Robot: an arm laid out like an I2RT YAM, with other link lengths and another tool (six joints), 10 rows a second.
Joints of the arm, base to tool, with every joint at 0 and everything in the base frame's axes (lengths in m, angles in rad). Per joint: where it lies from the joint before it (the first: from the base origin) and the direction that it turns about. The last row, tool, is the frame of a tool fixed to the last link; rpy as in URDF.
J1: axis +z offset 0 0 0.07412
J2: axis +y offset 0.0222 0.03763 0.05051
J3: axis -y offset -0.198 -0.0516 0
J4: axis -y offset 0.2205 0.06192 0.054
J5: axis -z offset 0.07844 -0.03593 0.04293
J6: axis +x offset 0.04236 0 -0.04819
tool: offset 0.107 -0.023 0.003 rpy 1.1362 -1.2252 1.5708
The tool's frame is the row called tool.
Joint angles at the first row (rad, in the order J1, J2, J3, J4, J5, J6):
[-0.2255 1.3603 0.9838 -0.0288 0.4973 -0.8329]
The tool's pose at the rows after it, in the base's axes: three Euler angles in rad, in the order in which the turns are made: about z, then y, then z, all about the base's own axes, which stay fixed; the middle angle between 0 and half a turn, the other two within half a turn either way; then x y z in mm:
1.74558, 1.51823, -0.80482, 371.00, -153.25, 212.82
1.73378, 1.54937, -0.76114, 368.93, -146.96, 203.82
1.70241, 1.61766, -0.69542, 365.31, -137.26, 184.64
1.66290, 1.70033, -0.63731, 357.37, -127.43, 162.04
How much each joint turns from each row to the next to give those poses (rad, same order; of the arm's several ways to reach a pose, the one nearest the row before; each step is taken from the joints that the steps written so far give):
[0.0000 -0.0176 -0.0266 -0.0075 -0.0344 -0.0068]
[0.0000 -0.0220 -0.0288 -0.0200 -0.0419 -0.0136]
[0.0000 -0.0188 -0.0367 -0.0466 -0.0611 -0.0279]
[0.0000 -0.0214 -0.0424 -0.0593 -0.0522 -0.0345]

